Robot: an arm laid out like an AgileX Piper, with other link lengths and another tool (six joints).
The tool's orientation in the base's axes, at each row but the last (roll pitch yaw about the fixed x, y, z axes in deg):
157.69, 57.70, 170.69
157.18, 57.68, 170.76
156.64, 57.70, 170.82
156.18, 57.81, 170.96
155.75, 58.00, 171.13
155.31, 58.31, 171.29
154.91, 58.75, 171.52
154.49, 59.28, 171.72
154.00, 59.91, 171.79
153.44, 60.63, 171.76
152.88, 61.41, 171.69
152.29, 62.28, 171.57
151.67, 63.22, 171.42
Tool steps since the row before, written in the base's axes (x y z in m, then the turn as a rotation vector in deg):
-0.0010, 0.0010, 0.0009, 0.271, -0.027, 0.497
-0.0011, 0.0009, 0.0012, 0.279, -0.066, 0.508
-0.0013, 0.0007, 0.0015, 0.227, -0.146, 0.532
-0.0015, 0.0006, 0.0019, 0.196, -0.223, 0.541
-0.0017, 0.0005, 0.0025, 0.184, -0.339, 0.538
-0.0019, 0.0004, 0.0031, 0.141, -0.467, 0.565
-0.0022, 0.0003, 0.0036, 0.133, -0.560, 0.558
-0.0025, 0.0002, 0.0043, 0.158, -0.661, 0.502
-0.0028, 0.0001, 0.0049, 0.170, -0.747, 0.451
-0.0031, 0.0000, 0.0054, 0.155, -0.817, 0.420
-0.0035, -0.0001, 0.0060, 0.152, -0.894, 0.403
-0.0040, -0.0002, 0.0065, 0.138, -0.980, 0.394
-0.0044, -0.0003, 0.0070, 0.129, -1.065, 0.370
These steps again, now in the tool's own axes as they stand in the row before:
-0.0001, 0.0013, -0.0010, -0.565, 0.030, -0.027
-0.0004, 0.0013, -0.0013, -0.582, -0.007, -0.035
-0.0005, 0.0012, -0.0016, -0.582, -0.069, -0.112
-0.0008, 0.0013, -0.0020, -0.580, -0.135, -0.163
-0.0012, 0.0014, -0.0025, -0.580, -0.244, -0.205
-0.0016, 0.0015, -0.0029, -0.591, -0.351, -0.291
-0.0019, 0.0016, -0.0034, -0.588, -0.439, -0.323
-0.0024, 0.0017, -0.0040, -0.560, -0.552, -0.308
-0.0028, 0.0019, -0.0045, -0.528, -0.648, -0.303
-0.0032, 0.0020, -0.0050, -0.499, -0.717, -0.325
-0.0036, 0.0022, -0.0055, -0.488, -0.792, -0.346
-0.0039, 0.0023, -0.0061, -0.479, -0.870, -0.384
-0.0043, 0.0025, -0.0066, -0.459, -0.952, -0.412

